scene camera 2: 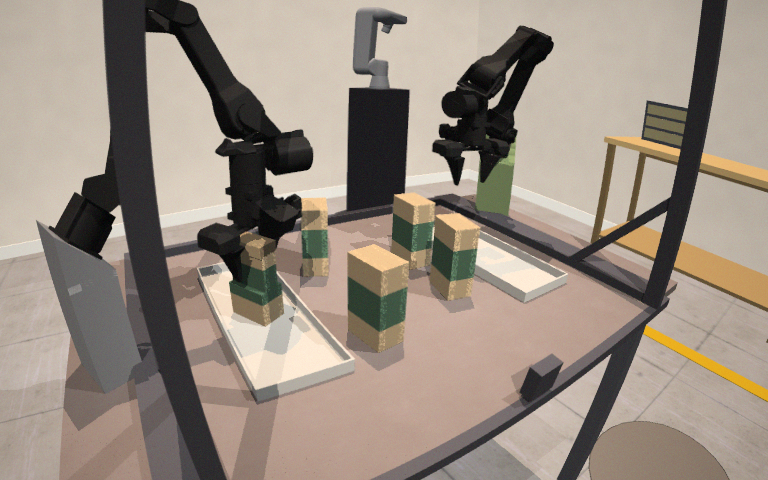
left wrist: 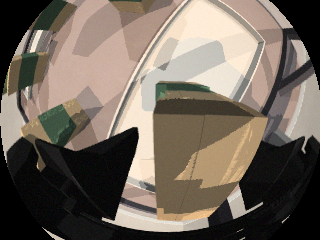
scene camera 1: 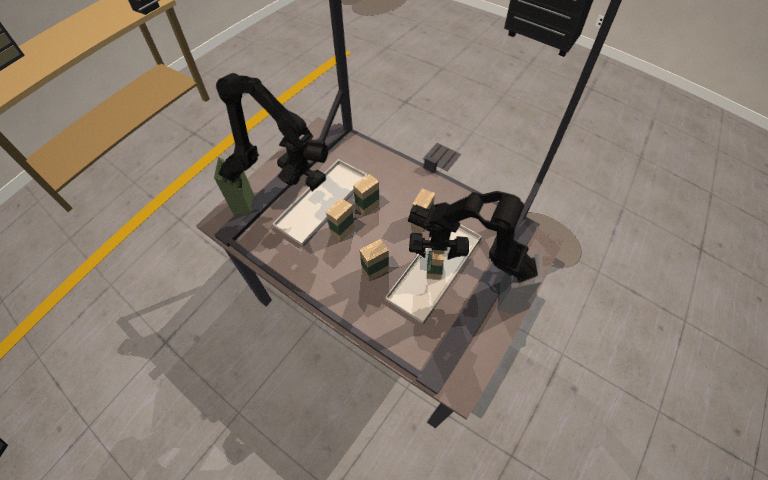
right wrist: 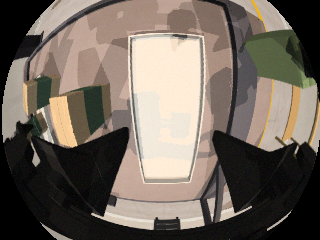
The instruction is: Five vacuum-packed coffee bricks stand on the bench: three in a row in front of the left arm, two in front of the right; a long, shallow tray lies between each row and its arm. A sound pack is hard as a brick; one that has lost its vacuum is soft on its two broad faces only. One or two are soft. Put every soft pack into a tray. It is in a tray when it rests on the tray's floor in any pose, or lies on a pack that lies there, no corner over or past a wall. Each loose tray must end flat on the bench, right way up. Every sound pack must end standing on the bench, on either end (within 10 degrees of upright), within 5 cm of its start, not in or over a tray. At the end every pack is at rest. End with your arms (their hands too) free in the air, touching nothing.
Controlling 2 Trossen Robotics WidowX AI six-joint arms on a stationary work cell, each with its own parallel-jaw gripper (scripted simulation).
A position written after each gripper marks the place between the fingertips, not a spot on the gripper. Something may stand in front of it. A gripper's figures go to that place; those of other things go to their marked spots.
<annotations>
The left gripper [scene camera 2: 254, 272] is 72 cm from the lens. The right gripper [scene camera 2: 469, 183]: 100 cm from the lens. A white tray [scene camera 2: 295, 343]: 68 cm from the lens.
</annotations>
